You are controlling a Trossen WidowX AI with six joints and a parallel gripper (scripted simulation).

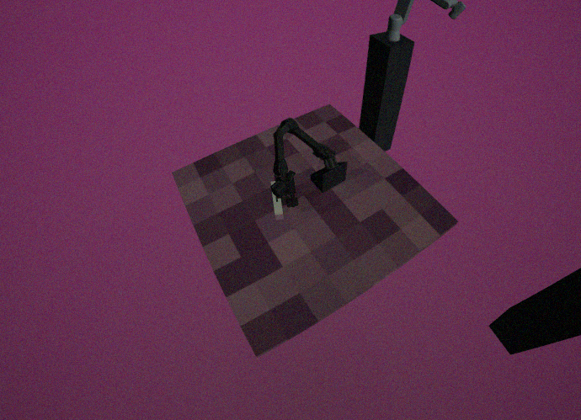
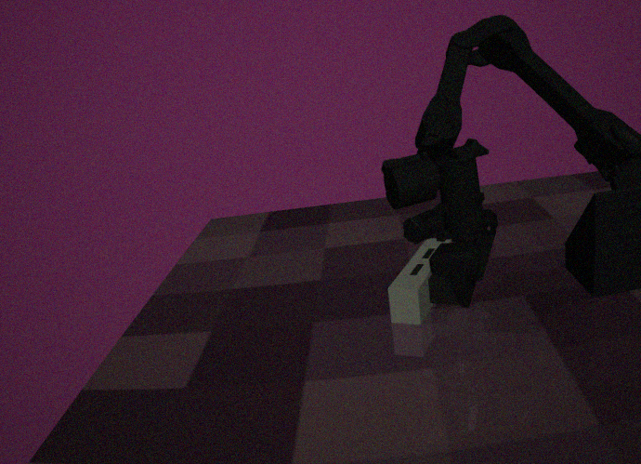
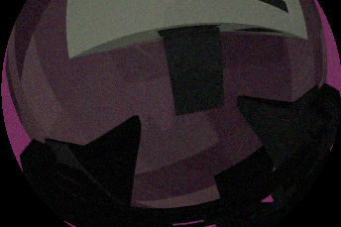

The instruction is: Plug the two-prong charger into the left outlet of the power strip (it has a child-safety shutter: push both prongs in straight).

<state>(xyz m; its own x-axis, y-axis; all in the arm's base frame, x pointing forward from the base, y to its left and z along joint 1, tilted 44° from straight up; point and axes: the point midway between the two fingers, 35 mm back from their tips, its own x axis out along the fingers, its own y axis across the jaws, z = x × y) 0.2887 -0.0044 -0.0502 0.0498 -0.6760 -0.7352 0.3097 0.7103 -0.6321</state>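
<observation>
Right now my gripper tip is 5 cm short of the charger, 2 cm to the left of it and 1 cm below it.
</observation>
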